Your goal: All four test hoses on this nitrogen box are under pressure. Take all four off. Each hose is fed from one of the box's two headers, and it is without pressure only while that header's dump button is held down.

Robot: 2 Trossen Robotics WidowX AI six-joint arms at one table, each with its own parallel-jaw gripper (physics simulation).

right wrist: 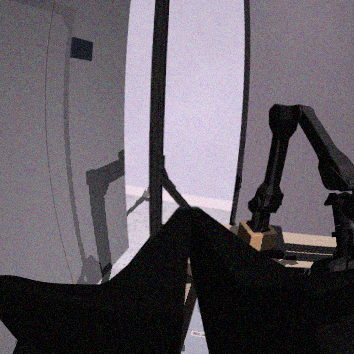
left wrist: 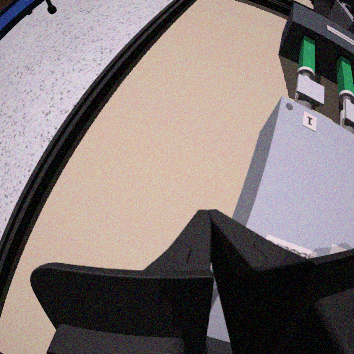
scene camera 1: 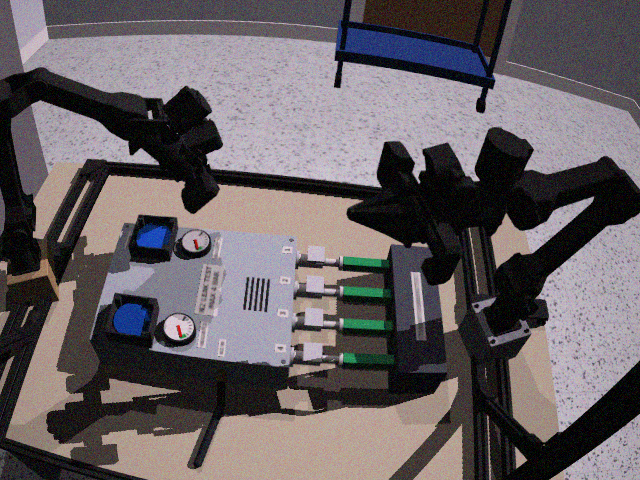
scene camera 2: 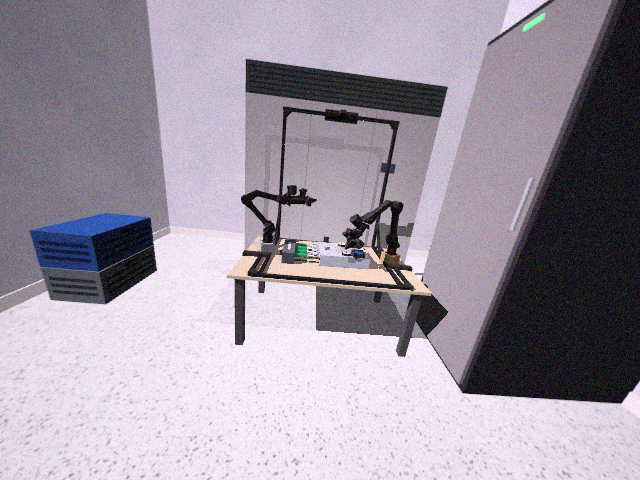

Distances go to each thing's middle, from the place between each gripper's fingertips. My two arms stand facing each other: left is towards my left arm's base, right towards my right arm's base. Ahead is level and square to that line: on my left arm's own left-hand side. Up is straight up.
I see the dark block (scene camera 1: 417,342) 160 mm behind my left hand, 380 mm to the right of it and 110 mm below it.
My right gripper is now 140 mm short of the dark block, 160 mm to the left of it and 370 mm above it.
